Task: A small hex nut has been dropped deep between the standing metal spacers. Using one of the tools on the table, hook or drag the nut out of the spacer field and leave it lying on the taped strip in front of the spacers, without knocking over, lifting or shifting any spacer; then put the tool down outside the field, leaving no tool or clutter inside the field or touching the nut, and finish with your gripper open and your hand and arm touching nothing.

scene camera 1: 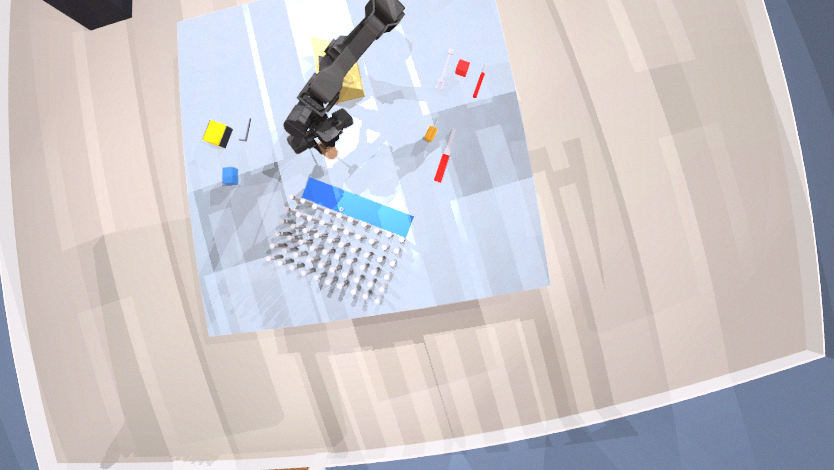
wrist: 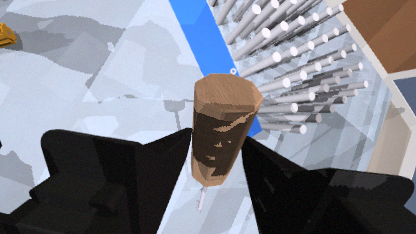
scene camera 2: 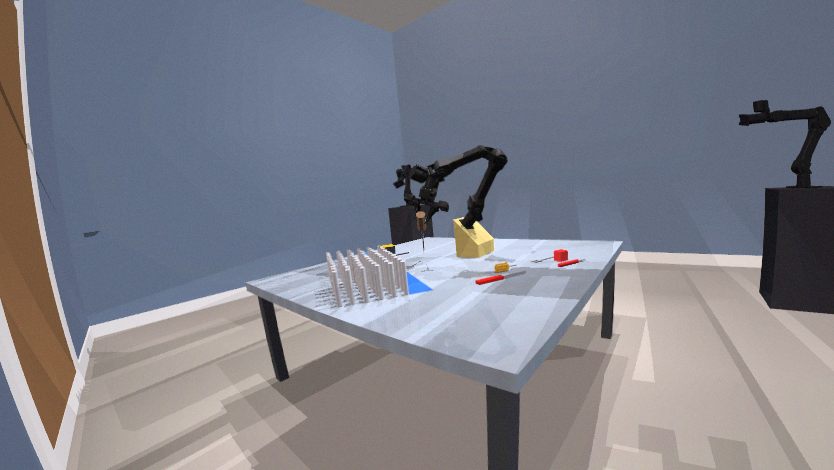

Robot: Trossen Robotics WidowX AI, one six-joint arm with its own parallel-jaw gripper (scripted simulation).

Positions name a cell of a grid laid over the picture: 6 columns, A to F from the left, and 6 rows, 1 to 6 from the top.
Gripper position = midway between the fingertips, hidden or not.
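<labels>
I can see my gripper in scene camera 1 (C2), and my gripper is also visible to me in the wrist view (D4) and in scene camera 2 (D3).
</labels>
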